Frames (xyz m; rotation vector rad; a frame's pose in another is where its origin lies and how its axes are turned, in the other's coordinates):
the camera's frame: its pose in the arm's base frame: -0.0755 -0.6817 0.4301 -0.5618 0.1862 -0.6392
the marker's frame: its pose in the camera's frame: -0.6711 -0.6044 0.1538 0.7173 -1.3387 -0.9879
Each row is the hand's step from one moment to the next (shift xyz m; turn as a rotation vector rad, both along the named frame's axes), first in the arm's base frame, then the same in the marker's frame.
Working: the arm's base frame: its pose in the marker's frame: -1.2850 0.4662 -0.1802 0.2450 1.6115 1.0589

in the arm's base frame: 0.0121 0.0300 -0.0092 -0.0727 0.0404 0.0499
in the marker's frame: -0.0231 0.0205 0.0134 0.0534 0.0008 0.0810
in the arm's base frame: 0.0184 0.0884 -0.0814 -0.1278 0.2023 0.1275
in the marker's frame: -0.1090 0.0220 0.0491 0.0804 0.0965 0.2403
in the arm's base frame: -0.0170 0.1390 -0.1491 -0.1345 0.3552 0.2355
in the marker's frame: -0.1740 -0.0057 0.1075 0.1204 0.2337 0.3614
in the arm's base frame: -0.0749 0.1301 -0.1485 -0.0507 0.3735 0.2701
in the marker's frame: -0.1503 -0.0481 0.1402 0.1150 0.3160 0.3193
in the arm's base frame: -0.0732 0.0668 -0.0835 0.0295 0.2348 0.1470
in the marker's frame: -0.0716 -0.0509 0.0953 0.0315 0.2271 0.1582
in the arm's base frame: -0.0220 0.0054 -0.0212 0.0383 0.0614 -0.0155
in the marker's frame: -0.0128 -0.0218 0.0180 -0.0489 0.0524 0.0184
